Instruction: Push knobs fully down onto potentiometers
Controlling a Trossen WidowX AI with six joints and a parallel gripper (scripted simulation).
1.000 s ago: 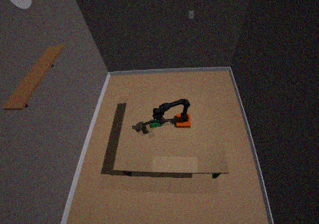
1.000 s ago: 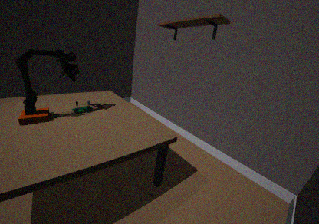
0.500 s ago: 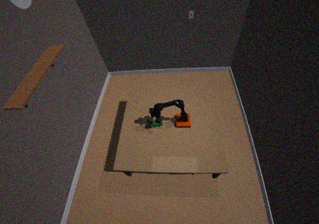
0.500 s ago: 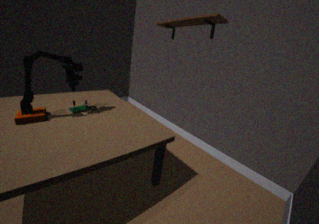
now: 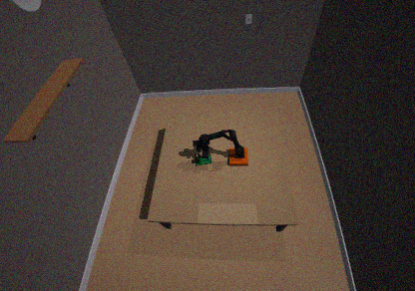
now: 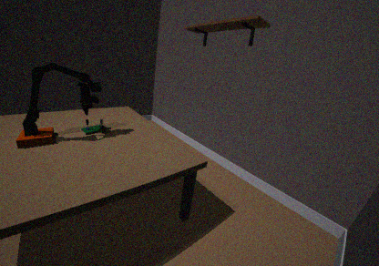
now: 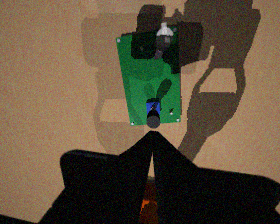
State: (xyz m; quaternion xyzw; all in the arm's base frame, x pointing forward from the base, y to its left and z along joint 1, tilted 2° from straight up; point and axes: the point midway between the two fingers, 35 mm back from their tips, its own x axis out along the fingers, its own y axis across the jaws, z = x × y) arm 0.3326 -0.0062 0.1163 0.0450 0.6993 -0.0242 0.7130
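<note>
The grey knob is 10 cm ahead of my gripper tip, 5 cm below it and 1 cm to the right of it.
</note>
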